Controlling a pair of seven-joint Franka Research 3 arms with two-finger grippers.
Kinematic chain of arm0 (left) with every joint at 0, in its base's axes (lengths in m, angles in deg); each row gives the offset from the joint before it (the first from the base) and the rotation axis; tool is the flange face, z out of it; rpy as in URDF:
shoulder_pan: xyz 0 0 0.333 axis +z
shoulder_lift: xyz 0 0 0 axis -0.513 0.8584 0
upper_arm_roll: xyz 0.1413 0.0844 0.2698 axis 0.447 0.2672 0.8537
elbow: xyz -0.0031 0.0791 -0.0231 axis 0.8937 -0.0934 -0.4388
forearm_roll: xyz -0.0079 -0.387 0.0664 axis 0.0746 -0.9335 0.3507
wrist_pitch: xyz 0 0 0 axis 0.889 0.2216 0.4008
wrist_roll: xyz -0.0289 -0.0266 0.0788 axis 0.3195 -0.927 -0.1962
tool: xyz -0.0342 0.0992 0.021 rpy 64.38 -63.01 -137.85
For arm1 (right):
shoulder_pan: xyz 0 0 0.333 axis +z
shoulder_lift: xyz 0 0 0 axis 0.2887 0.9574 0
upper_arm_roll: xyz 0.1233 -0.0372 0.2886 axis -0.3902 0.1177 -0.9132
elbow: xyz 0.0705 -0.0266 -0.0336 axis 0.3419 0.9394 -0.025
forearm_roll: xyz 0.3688 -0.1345 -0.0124 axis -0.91 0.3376 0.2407
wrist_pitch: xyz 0 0 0 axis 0.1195 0.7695 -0.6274
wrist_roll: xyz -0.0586 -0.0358 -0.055 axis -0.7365 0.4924 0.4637
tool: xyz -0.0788 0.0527 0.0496 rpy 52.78 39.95 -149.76
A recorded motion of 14 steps. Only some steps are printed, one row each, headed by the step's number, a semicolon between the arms.
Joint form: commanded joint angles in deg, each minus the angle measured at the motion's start. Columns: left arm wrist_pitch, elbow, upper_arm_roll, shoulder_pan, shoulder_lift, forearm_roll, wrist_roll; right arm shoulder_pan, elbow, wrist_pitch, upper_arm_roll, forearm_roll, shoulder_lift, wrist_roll.
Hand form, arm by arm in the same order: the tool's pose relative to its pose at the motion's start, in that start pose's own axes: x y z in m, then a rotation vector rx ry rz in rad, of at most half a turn. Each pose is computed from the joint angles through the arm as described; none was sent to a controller.
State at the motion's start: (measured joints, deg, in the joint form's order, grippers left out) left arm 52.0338 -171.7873 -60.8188 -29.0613 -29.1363 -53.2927 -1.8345; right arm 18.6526 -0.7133 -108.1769 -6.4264 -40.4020 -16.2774 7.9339
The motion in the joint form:
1: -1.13 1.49 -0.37 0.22 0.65 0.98 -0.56; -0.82 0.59 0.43 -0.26 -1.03 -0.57 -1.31
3: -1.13 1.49 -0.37 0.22 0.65 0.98 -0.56; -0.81 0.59 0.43 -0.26 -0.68 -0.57 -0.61
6: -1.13 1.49 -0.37 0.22 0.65 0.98 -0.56; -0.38 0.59 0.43 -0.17 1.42 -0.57 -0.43
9: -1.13 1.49 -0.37 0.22 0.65 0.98 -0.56; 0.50 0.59 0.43 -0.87 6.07 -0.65 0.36
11: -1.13 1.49 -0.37 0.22 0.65 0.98 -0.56; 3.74 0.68 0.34 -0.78 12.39 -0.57 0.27
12: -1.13 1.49 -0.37 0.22 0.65 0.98 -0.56; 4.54 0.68 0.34 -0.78 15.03 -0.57 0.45
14: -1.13 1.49 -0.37 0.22 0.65 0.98 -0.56; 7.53 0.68 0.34 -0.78 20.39 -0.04 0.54
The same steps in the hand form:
1: 0.0015 -0.0008 -0.0042 0.0160 -0.0054 0.0112; -0.0033 0.0042 -0.0008 0.0168 -0.0091 -0.0133
3: 0.0015 -0.0008 -0.0042 0.0160 -0.0054 0.0112; -0.0033 0.0048 -0.0008 0.0107 -0.0086 -0.0012
6: 0.0015 -0.0008 -0.0042 0.0160 -0.0054 0.0112; -0.0032 0.0051 -0.0007 -0.0258 -0.0050 -0.0036
9: 0.0015 -0.0008 -0.0042 0.0160 -0.0054 0.0112; -0.0043 -0.0019 -0.0016 -0.1036 0.0060 -0.0164
11: 0.0015 -0.0008 -0.0042 0.0160 -0.0054 0.0112; -0.0063 -0.0226 -0.0009 -0.2104 0.0221 -0.0721
12: 0.0015 -0.0008 -0.0042 0.0160 -0.0054 0.0112; -0.0066 -0.0260 -0.0018 -0.2551 0.0308 -0.0825
14: 0.0015 -0.0008 -0.0042 0.0160 -0.0054 0.0112; -0.0073 -0.0474 0.0019 -0.3451 0.0442 -0.1331

